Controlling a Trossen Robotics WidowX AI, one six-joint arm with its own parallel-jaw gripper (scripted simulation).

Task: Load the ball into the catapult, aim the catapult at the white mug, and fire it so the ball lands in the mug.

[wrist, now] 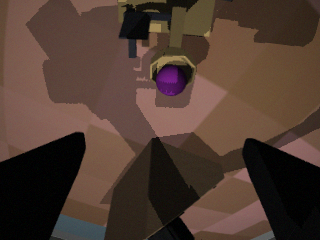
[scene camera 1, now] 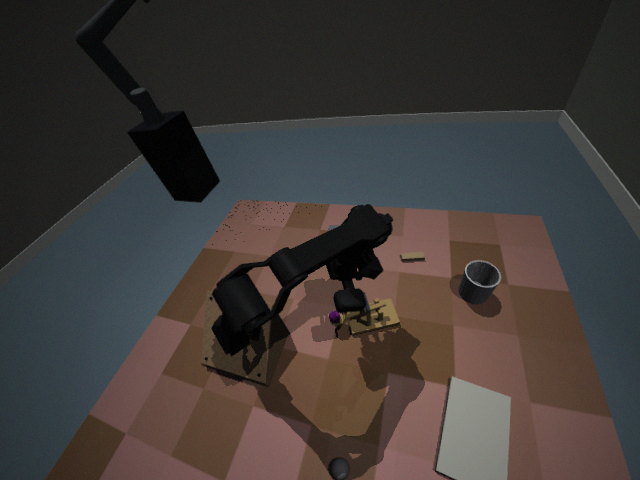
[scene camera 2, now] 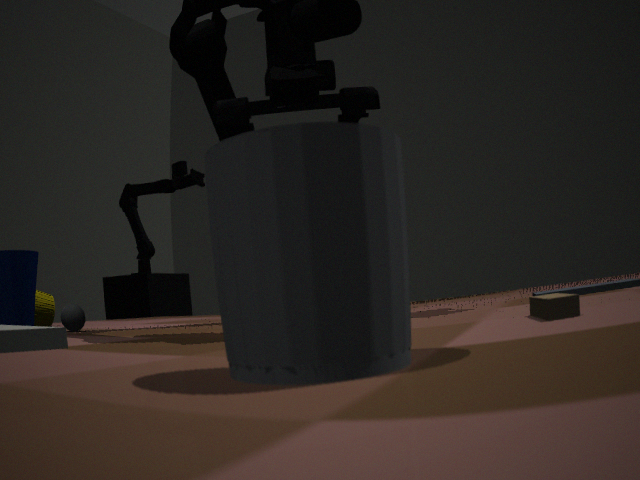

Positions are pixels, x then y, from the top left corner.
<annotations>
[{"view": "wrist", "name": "my gripper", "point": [166,143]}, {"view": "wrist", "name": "purple ball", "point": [171,80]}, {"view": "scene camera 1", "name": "my gripper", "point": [335,293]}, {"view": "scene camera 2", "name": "tan block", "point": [555,306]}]
</annotations>
